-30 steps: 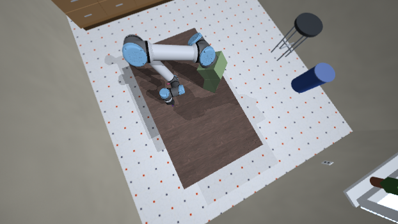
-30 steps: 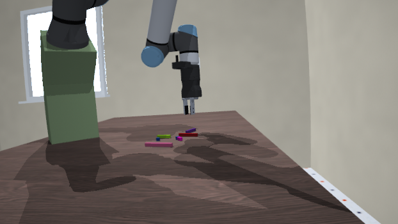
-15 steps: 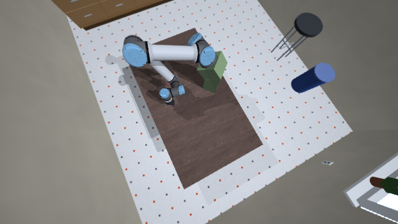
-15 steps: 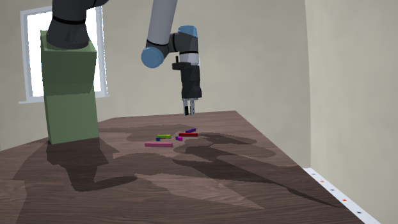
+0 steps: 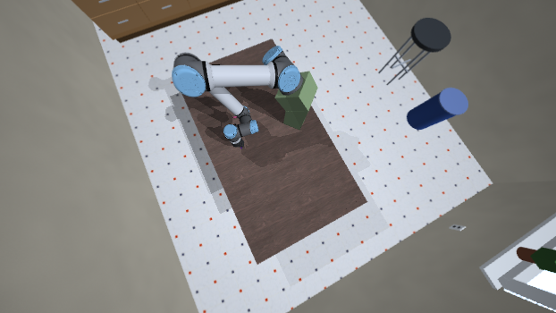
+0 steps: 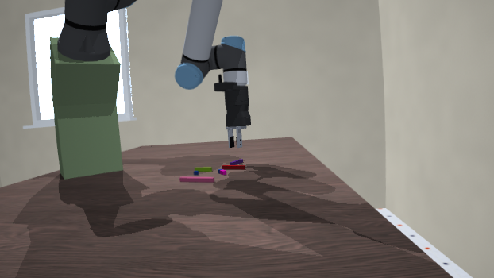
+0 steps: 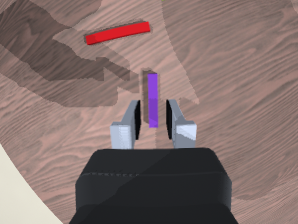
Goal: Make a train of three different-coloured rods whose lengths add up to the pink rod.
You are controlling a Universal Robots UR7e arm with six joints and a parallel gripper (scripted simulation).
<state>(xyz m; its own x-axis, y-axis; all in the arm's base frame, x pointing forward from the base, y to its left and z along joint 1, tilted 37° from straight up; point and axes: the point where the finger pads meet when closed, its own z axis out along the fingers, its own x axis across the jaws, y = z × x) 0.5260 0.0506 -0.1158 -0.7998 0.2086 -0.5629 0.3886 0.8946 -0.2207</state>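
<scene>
Right now my hand is 6 cm above the purple rod. Also, from my hand: magenta rod (2 cm behind, 15 cm to the right, 6 cm below); then lime rod (9 cm behind, 10 cm to the right, 6 cm below); then red rod (8 cm to the right, 6 cm below).
</scene>
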